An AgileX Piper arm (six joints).
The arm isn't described. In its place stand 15 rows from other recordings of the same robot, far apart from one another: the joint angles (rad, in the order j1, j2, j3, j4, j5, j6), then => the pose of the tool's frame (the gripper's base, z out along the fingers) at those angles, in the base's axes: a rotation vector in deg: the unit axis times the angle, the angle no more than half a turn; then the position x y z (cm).
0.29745 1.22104 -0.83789 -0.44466 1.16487 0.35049 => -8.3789 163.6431 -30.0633 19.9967 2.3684 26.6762
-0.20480 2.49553 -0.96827 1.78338 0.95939 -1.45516 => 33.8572 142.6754 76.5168 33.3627 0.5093 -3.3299
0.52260 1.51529 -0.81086 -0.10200 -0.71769 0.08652 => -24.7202 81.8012 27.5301 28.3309 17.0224 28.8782
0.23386 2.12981 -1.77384 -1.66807 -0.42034 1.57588 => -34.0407 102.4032 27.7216 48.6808 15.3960 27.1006
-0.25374 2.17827 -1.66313 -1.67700 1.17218 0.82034 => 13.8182 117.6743 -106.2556 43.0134 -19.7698 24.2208
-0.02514 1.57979 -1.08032 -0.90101 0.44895 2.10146 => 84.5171 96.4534 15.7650 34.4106 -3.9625 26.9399
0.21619 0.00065 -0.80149 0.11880 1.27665 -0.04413 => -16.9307 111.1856 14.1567 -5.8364 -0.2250 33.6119
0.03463 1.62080 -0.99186 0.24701 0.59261 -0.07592 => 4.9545 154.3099 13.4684 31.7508 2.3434 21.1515
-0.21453 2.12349 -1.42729 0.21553 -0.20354 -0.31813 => 7.7420 113.7022 -14.3902 47.0844 -10.6615 18.1432
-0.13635 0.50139 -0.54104 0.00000 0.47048 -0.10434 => 1.7585 109.8649 -9.2903 10.1600 -1.3940 31.5471
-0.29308 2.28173 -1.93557 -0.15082 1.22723 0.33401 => 50.1000 167.2106 -12.4485 44.5760 -14.7964 17.9099
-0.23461 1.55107 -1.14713 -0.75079 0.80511 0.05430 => -9.1331 149.8907 -53.7492 30.3895 -11.8650 28.3677
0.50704 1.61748 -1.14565 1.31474 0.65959 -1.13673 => -45.8914 117.5009 59.3771 28.3083 21.8957 28.9512
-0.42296 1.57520 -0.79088 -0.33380 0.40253 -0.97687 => -65.6750 148.9700 -37.6610 25.8549 -12.9189 18.1524
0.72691 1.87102 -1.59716 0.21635 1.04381 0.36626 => -23.5996 165.2471 29.6100 28.8864 27.9502 27.2441
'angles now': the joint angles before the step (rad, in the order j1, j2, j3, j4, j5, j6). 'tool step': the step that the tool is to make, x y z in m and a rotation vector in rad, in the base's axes. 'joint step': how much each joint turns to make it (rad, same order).
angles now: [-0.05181, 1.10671, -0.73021, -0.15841, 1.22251, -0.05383]
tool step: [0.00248, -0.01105, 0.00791, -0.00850, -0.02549, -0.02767]
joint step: [-0.06459, -0.00001, -0.03087, -0.00366, -0.00069, -0.03634]
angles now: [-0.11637, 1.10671, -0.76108, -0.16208, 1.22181, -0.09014]
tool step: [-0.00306, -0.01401, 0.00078, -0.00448, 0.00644, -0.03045]
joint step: [-0.08687, 0.00002, -0.00305, 0.00000, -0.00002, -0.05734]
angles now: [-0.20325, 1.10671, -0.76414, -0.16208, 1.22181, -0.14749]
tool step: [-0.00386, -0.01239, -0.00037, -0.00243, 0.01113, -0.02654]
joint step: [-0.07842, 0.00224, 0.00000, 0.00000, -0.00001, -0.05273]
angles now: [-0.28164, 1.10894, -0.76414, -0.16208, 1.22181, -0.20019]
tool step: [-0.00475, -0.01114, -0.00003, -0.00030, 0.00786, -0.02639]
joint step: [-0.07396, 0.00001, 0.00001, 0.00192, -0.00001, -0.04884]
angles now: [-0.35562, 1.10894, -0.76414, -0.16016, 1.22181, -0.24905]
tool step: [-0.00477, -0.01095, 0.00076, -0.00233, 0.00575, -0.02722]
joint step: [-0.07206, 0.00162, -0.00400, 0.00000, -0.00002, -0.04556]
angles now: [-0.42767, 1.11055, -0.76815, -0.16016, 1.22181, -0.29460]
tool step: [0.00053, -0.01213, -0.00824, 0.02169, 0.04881, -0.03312]
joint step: [-0.06278, 0.04937, -0.00051, 0.00000, 0.00001, -0.03006]
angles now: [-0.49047, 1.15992, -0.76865, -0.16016, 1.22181, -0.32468]
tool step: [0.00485, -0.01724, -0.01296, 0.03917, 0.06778, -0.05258]
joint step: [-0.06952, 0.09197, -0.01464, 0.00001, -0.00160, -0.01685]
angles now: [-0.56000, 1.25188, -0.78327, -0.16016, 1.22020, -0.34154]
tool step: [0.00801, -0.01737, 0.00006, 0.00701, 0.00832, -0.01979]
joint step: [-0.05162, 0.06520, -0.05382, 0.00000, -0.00534, -0.03141]
